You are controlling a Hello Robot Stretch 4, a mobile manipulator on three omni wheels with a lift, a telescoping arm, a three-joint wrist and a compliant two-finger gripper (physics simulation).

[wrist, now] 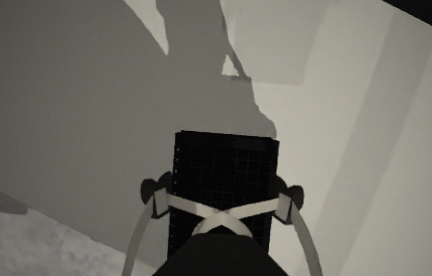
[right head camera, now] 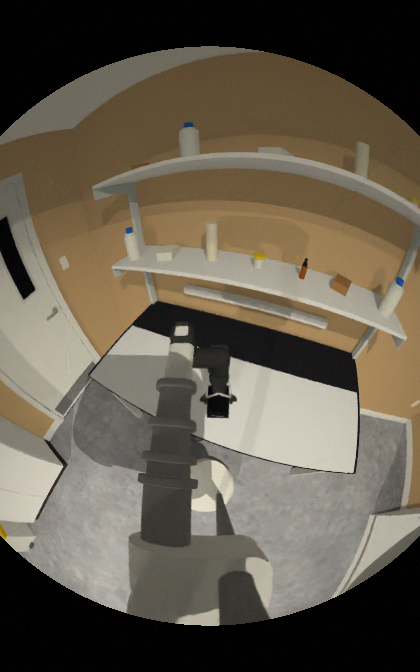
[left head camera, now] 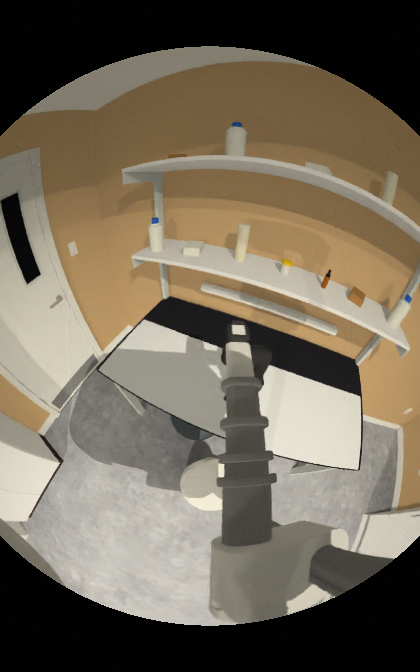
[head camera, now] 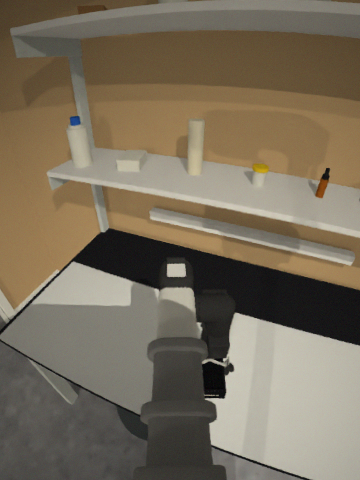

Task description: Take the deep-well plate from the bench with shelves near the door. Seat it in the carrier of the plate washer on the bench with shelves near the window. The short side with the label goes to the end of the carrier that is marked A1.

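Seen in the pictures: gripper, fingertip midpoint: [wrist: 221, 188] [right head camera: 217, 401] [head camera: 206, 372]; robot's base, link origin: [right head camera: 204, 483] [left head camera: 208, 482].
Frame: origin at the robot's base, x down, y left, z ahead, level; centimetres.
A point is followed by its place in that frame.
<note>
The black deep-well plate [head camera: 214, 385] {x -84.7, y -9.8, z 34.3 cm} [right head camera: 218, 409] {x -84.7, y -8.8, z 34.4 cm} [wrist: 225, 160] {x -85.6, y -8.8, z 42.5 cm} is between my fingertips, its grid of wells facing the wrist camera. My gripper [head camera: 216, 369] [right head camera: 218, 398] {x -81.8, y -8.6, z 39.2 cm} [wrist: 221, 188] {x -81.8, y -8.6, z 39.2 cm} is shut on its two long sides. In the wrist view the plate's shadow lies apart from it on the bench top [wrist: 370, 150] {x -73.5, y -28.2, z 43.0 cm}, so it is held above the bench. In the left head view the arm hides the plate. The label and its end cannot be made out. The plate washer and its A1 mark do not show.
The bench [head camera: 300, 400] {x -73.5, y -37.3, z 31.8 cm} [left head camera: 315, 415] {x -73.5, y -49.6, z 31.8 cm} [right head camera: 300, 415] {x -73.5, y -47.7, z 32.1 cm} has a black strip at its back. Above it, the lower shelf [head camera: 225, 192] {x -119.1, y -15.0, z 75.8 cm} holds a white bottle [head camera: 80, 146] {x -127.1, y 34.2, z 98.0 cm}, a pale cylinder [head camera: 195, 147] {x -128.8, y -6.5, z 88.6 cm} and small containers. The door [left head camera: 47, 310] {x -86.7, y 130.6, z 88.6 cm} is at the left; a round stool [right head camera: 215, 485] {x -18.7, y -7.9, z 0.1 cm} stands before the bench.
</note>
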